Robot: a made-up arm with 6 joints.
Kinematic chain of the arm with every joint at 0, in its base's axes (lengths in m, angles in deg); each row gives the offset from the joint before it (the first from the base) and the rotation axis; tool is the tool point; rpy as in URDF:
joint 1: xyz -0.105 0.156 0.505 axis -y
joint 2: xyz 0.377 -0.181 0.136 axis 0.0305 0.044 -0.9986
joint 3: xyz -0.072 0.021 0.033 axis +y
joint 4: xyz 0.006 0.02 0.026 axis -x
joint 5: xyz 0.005 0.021 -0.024 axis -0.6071 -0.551 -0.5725
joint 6: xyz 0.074 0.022 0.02 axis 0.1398 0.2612 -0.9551
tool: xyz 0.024 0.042 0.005 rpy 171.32 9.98 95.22
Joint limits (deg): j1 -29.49..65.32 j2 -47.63..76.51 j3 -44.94..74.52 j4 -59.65..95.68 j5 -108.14..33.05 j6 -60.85..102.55
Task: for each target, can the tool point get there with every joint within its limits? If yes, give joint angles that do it. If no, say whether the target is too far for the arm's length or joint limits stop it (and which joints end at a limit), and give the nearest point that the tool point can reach.
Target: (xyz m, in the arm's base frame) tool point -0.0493 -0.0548 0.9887
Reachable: yes | joints 57.56 59.88 -25.28 74.72 -2.52 75.39
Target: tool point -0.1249 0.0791 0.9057
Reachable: yes | joints 53.52 -23.67 4.71 -29.90 -58.06 -42.01
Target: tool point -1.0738 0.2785 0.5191
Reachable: no: too far | nearest point -0.2944 0.0429 0.8179 | short by 0.867 m
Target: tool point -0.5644 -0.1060 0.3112
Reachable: no: joint limits stop it (at a limit: joint 1, joint 2, joint 3, joint 5) | nearest point -0.2859 -0.0256 0.7869 | short by 0.557 m
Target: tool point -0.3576 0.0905 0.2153
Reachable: no: joint limits stop it (at a limit: joint 1, joint 3) | nearest point 0.1169 0.0092 0.4401 | short by 0.531 m
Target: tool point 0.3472 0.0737 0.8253
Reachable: yes | joints 11.27 49.31 -19.67 -12.39 -65.11 50.95
